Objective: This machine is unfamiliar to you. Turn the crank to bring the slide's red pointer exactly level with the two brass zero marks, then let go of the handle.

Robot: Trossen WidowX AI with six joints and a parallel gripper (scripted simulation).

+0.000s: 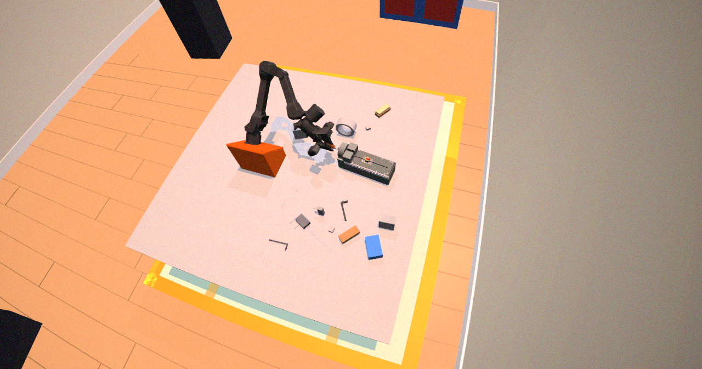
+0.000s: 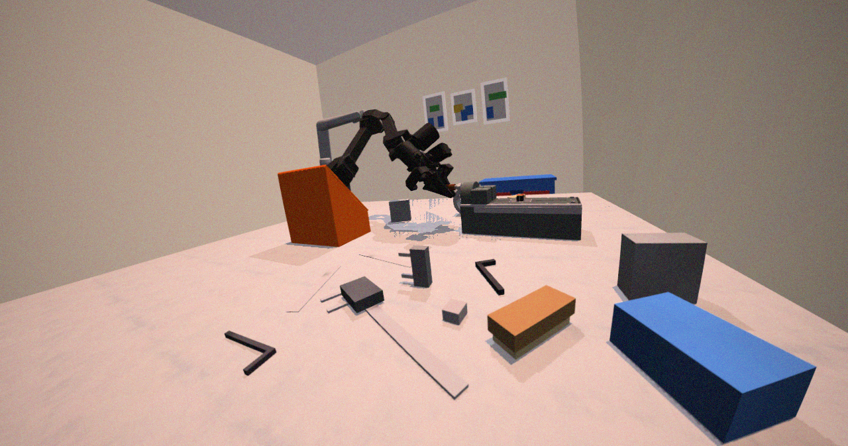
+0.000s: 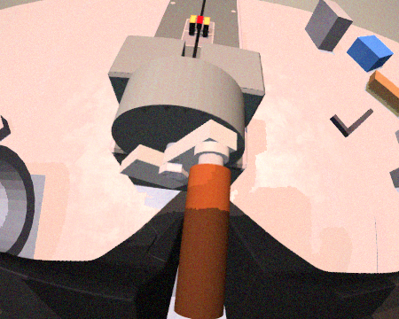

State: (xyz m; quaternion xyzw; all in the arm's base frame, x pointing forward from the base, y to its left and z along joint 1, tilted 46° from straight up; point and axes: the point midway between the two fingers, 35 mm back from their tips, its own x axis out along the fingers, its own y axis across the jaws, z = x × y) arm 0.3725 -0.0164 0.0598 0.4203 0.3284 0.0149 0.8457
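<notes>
The crank handle lies 2 cm behind my gripper tip and 2 cm above it. Also, from my gripper tip: red pointer 16 cm ahead, 3 cm to the right, 1 cm below; blue block 24 cm ahead, 42 cm to the right, 7 cm below.
</notes>
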